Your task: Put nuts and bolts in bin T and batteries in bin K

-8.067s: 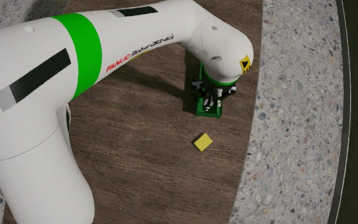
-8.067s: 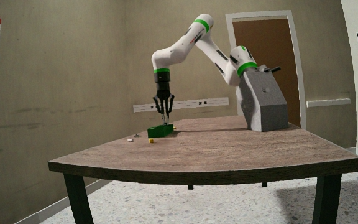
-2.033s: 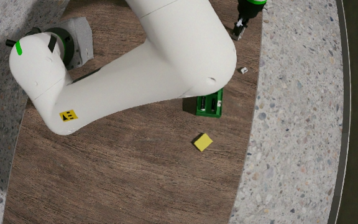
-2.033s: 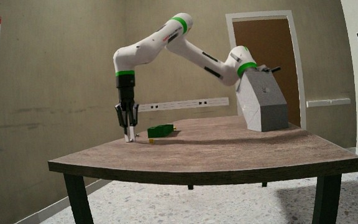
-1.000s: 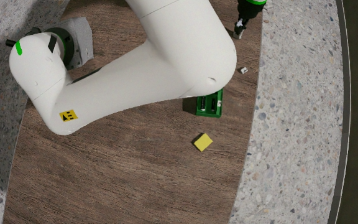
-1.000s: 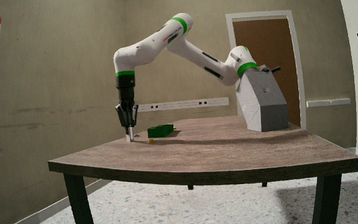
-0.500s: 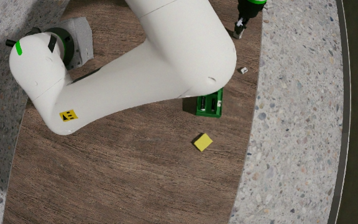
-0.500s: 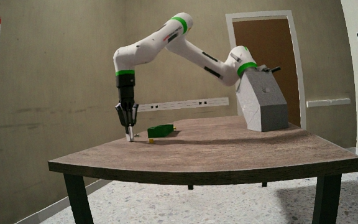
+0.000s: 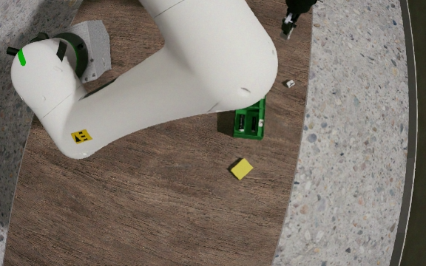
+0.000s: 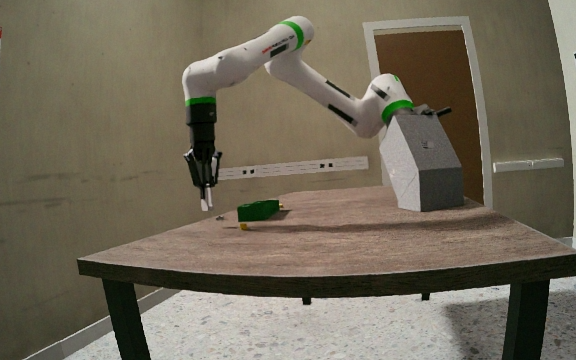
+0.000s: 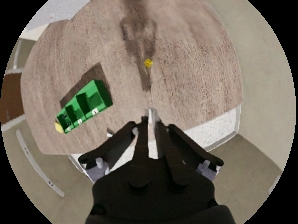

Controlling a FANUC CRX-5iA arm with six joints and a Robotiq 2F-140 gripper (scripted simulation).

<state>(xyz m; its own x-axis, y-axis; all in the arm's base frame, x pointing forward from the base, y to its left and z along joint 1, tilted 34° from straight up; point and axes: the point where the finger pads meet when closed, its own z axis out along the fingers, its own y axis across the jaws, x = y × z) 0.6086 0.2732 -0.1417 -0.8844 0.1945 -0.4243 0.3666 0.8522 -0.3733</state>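
The green bins lies 23 cm to the right of my hand, 7 cm behind it and 6 cm below it. Round my hand: pale bolt 3 cm below, 1 cm behind; yellow cube 12 cm behind, 7 cm below, 3 cm to the left; white nut 15 cm to the right, 7 cm below, 5 cm ahead.
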